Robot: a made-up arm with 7 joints.
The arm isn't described. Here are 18 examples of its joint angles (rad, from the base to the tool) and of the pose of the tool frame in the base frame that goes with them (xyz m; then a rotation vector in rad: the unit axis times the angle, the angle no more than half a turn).
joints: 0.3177 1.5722 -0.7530 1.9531 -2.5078 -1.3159 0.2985
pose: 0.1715 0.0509 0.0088 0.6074 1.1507 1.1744
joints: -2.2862 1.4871 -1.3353 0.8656 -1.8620 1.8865 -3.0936
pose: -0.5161 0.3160 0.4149 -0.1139 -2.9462 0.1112
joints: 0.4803 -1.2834 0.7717 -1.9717 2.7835 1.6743 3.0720
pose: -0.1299 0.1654 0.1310 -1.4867 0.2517 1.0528
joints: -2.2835 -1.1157 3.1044 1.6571 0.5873 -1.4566 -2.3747
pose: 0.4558 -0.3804 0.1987 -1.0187 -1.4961 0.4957
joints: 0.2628 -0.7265 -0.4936 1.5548 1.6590 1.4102 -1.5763
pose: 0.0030 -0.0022 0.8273 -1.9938 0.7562 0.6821
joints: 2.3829 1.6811 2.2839 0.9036 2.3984 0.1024 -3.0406
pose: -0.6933 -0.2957 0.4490 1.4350 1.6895 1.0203
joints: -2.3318 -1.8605 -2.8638 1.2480 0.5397 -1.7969 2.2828
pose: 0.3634 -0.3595 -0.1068 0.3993 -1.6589 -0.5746
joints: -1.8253 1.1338 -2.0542 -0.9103 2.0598 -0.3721 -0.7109
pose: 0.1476 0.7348 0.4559 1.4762 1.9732 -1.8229
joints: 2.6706 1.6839 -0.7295 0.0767 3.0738 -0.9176 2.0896
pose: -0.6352 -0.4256 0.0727 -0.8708 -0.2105 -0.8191
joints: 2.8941 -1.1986 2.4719 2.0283 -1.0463 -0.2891 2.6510
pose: 0.2590 0.3011 0.0190 0.3242 0.2519 -1.0415
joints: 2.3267 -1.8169 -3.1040 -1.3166 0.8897 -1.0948 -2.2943
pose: 0.2410 0.4312 0.5503 0.7657 2.1392 -0.0426
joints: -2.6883 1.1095 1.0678 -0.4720 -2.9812 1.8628 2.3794
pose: -0.4942 0.0017 0.6208 0.4672 -1.9340 -2.2294
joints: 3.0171 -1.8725 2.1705 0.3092 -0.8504 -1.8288 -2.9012
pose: 0.6160 0.0021 -0.0137 -0.6401 -1.5639 -1.8839
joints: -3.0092 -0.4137 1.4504 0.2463 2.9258 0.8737 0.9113
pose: 0.3582 -0.0492 1.0033 0.9204 -2.4844 -1.1814
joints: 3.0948 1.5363 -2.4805 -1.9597 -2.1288 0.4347 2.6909
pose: -0.2114 0.2804 -0.0041 1.1093 1.0878 -2.3038
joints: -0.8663 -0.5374 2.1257 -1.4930 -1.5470 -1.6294 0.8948
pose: -0.3801 0.0603 0.6341 1.5264 0.4815 2.6781
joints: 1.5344 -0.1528 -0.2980 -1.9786 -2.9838 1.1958 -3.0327
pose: -0.0895 0.2762 0.3492 -0.2395 0.0421 2.0775
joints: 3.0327 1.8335 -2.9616 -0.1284 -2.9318 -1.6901 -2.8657
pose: -0.6847 -0.1296 0.1997 -2.6993 0.1210 -0.2650
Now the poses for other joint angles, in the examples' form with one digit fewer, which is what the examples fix.
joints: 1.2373 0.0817 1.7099 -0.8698 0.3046 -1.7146 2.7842
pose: 0.314 -0.012 0.726 -0.807 0.071 2.722
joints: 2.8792 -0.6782 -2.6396 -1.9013 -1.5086 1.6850 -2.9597
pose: -0.012 0.274 0.623 -0.179 -1.737 2.277
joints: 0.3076 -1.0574 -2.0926 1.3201 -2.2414 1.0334 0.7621
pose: -0.515 0.423 0.332 -0.424 1.214 -1.080
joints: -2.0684 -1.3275 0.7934 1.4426 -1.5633 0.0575 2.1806
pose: 0.467 -0.153 0.694 -2.297 -1.749 1.102
